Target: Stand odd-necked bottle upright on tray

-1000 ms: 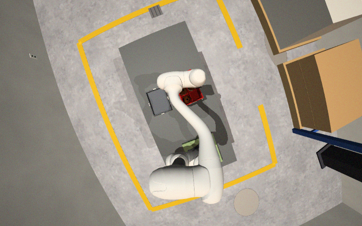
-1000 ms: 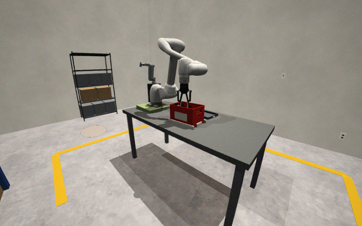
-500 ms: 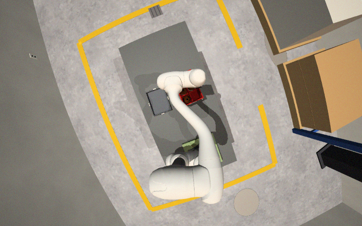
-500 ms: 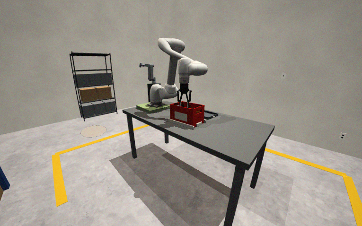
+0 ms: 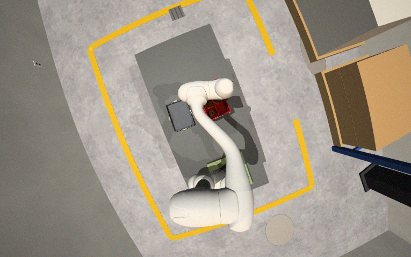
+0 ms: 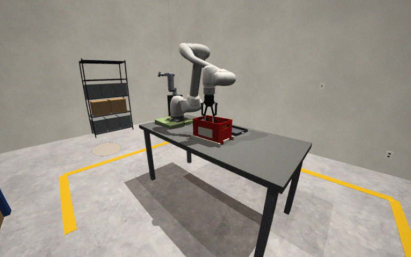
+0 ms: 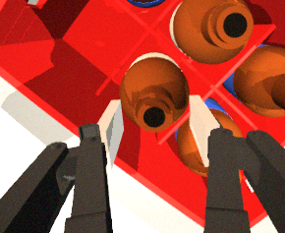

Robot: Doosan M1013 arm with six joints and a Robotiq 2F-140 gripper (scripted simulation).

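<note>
Right now my hand is 9 cm above the red crate and 5 cm to the right of it. From my hand the other things lie so: dark grey tray 35 cm to the left, 16 cm below, 5 cm ahead.
</note>
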